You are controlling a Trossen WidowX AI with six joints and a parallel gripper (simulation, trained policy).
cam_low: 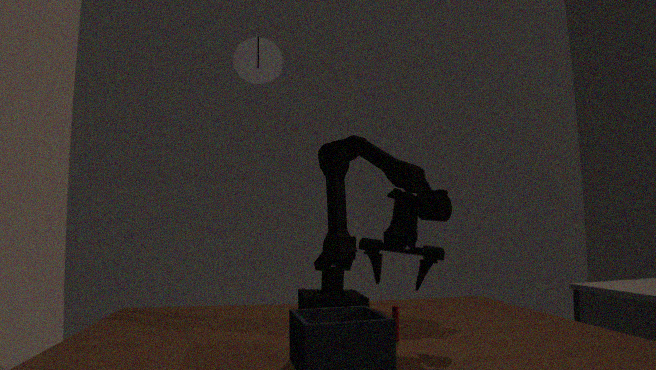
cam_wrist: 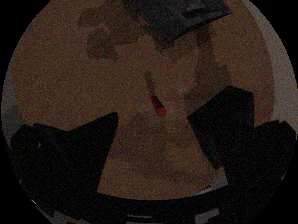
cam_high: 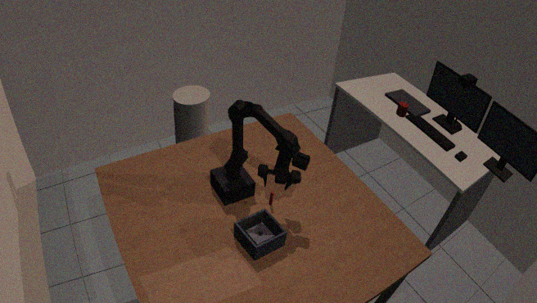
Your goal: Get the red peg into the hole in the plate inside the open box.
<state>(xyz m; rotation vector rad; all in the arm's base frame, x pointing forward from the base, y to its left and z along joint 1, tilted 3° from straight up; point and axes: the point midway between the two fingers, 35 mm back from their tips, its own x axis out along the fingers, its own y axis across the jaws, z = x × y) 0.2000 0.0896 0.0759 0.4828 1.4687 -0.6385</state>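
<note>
The red peg lies 80 mm below my gripper tip and 20 mm behind it. The rest, counted from my gripper tip: grey plate (180 mm to the right, 130 mm ahead, 80 mm below); dark box (180 mm to the right, 130 mm ahead, 100 mm below).
</note>
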